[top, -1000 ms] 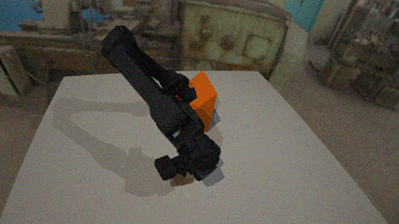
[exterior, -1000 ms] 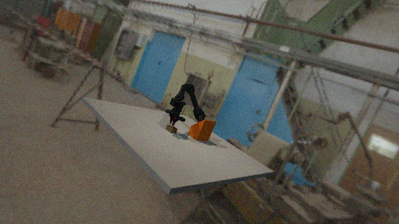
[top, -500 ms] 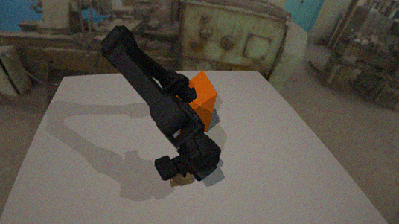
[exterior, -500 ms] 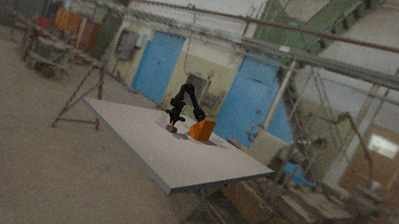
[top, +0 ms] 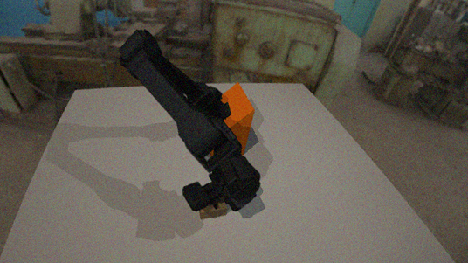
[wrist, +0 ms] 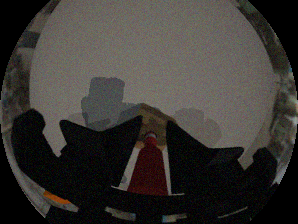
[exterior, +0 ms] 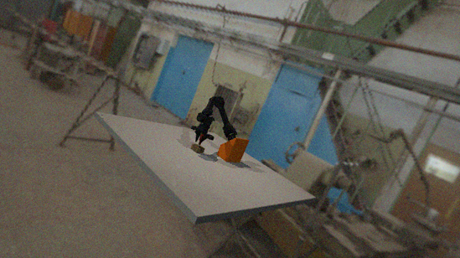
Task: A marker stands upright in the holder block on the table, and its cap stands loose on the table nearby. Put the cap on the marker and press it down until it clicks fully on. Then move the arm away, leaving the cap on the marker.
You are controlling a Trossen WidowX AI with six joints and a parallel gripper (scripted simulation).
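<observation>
Right now my gripper tip is 50 mm below the red cap, 30 mm past it and 10 mm to the left of it. The rest, counted from my gripper tip: brown holder block 50 mm below, 40 mm behind, 20 mm to the right.
</observation>
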